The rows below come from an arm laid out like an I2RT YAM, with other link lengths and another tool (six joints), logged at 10 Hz.
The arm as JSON. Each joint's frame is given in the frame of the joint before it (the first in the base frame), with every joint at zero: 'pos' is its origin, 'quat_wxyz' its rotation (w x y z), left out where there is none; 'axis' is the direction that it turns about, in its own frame. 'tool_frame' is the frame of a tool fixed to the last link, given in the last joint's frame.
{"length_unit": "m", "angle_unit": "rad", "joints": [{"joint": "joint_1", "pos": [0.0, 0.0, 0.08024], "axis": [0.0, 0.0, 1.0]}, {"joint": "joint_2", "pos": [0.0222, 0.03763, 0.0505], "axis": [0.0, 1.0, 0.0]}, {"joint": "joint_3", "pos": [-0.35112, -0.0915, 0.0], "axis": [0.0, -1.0, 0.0]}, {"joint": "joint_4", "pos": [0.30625, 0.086, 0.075], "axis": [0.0, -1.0, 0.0]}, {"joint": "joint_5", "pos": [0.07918, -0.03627, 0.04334], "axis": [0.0, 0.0, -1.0]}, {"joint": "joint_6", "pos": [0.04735, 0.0, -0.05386], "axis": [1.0, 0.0, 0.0]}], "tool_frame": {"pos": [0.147, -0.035, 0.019], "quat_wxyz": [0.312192, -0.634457, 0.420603, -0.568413]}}
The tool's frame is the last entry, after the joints.
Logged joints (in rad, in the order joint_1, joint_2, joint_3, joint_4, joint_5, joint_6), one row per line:
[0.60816 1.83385 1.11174 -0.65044 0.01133 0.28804]
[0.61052 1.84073 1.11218 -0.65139 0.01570 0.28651]
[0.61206 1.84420 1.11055 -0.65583 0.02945 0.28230]
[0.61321 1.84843 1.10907 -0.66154 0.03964 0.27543]
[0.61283 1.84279 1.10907 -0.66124 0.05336 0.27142]
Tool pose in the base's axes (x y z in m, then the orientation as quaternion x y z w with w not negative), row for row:
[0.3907 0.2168 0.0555 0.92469 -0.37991 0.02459 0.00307]
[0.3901 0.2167 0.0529 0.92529 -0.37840 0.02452 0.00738]
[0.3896 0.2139 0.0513 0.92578 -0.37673 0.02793 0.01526]
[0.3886 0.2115 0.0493 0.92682 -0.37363 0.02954 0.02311]
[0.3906 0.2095 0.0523 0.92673 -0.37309 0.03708 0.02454]
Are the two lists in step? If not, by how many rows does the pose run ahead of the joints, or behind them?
They are in step.
